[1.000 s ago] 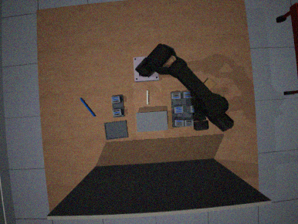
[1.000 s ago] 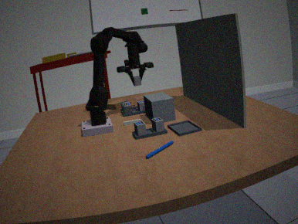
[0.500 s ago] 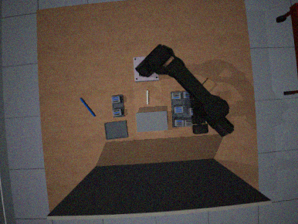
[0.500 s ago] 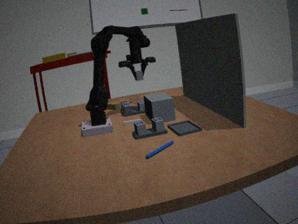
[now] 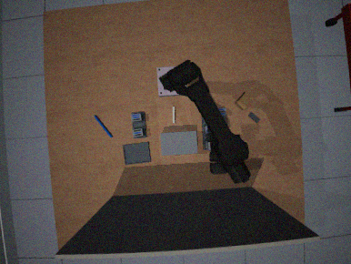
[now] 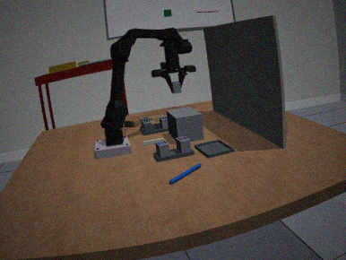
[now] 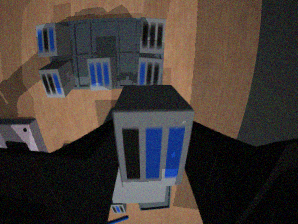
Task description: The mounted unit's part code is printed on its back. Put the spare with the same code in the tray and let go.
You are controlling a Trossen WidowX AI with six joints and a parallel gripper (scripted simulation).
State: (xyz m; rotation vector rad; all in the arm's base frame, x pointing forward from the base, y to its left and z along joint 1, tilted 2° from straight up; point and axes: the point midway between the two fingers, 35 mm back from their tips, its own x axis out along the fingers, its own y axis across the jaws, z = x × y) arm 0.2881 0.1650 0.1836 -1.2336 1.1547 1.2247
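Right now the flat dark tray is 34 cm to the right of my gripper tip, 17 cm below it and 4 cm ahead of it. The rest, counted from my gripper tip: blue pen (51 cm to the right, 16 cm below, 10 cm behind); then mounted unit (13 cm to the right, 12 cm below, 1 cm behind); then tall dark panel (25 cm ahead, 13 cm to the right, 5 cm above).
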